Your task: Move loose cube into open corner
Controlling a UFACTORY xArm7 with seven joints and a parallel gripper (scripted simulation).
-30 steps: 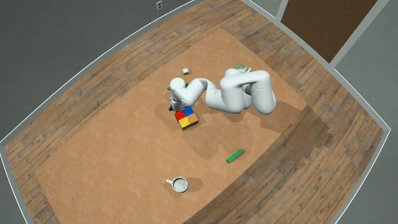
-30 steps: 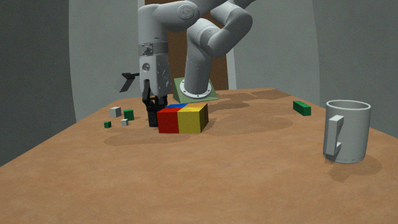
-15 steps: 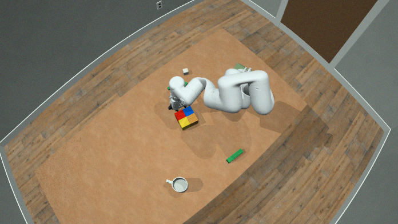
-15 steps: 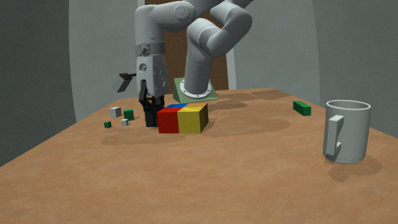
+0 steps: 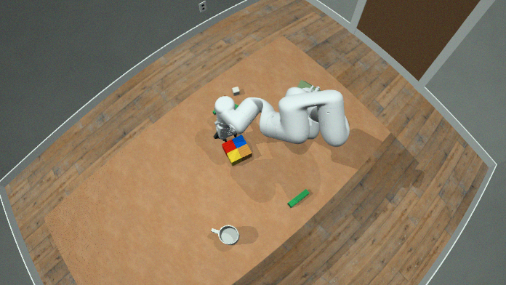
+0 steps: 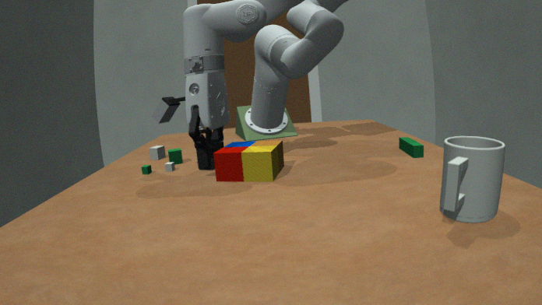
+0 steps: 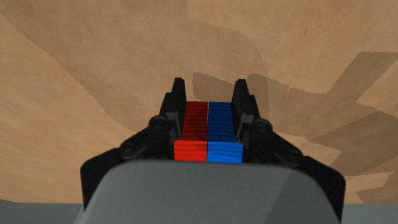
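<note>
Now: hand 4 cm short of the red cube, 4 cm to the right of it and 1 cm above it. The rest, counted from my hand: yellow cube 6 cm ahead, 8 cm to the left, 1 cm below; then orange cube 1 cm ahead, 10 cm to the left, 1 cm below; then blue cube 1 cm behind, 6 cm to the left, 1 cm below.
</note>
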